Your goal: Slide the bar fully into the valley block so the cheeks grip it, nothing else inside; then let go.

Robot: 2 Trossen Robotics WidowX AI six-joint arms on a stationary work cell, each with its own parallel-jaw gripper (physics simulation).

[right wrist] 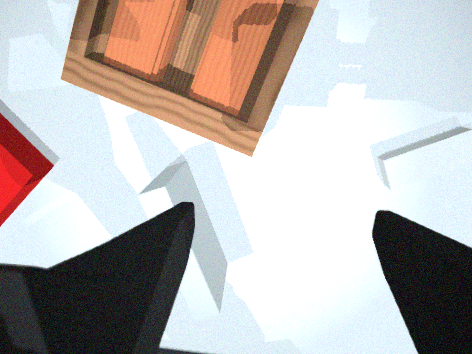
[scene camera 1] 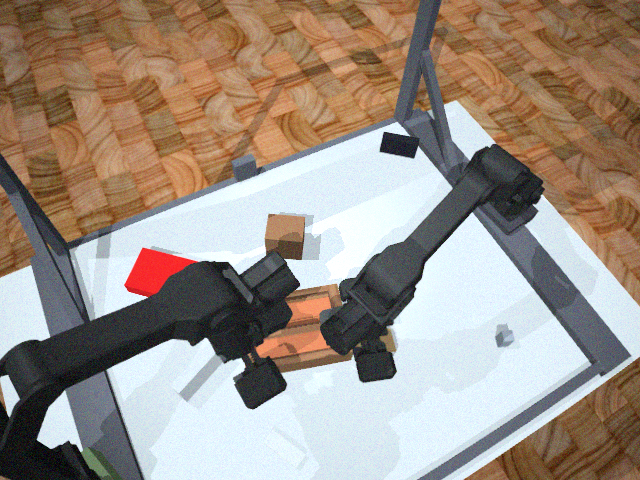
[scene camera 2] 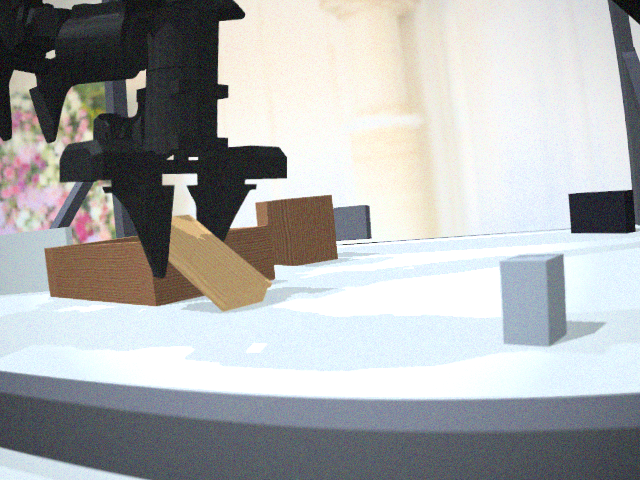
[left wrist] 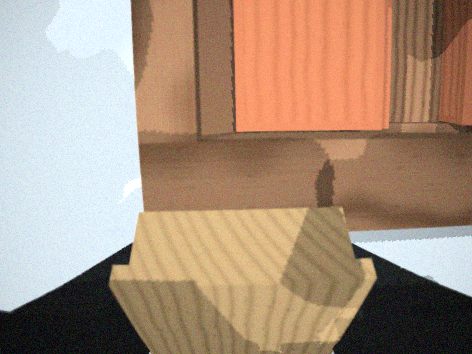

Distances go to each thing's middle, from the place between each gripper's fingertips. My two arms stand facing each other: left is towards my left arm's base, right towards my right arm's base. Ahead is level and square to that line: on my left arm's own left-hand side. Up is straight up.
Scene:
Right now the light wooden bar (scene camera 2: 226,279) is 20 mm to the left of my left hand, 10 mm ahead of it and 10 mm above it. The rest, counted from my left hand: red flat block (scene camera 1: 152,268) (330 mm behind, 220 mm to the right, 10 mm below); small grey cube (scene camera 2: 533,294) (240 mm to the left, 160 mm ahead).
Now: right hand 22 cm to the right of the light wooden bar, 13 cm above it and 7 cm short of it. From my right hand the other things lie so: red flat block (28 cm behind, 15 cm below, 3 cm to the right); small grey cube (44 cm to the left, 22 cm ahead, 14 cm below).

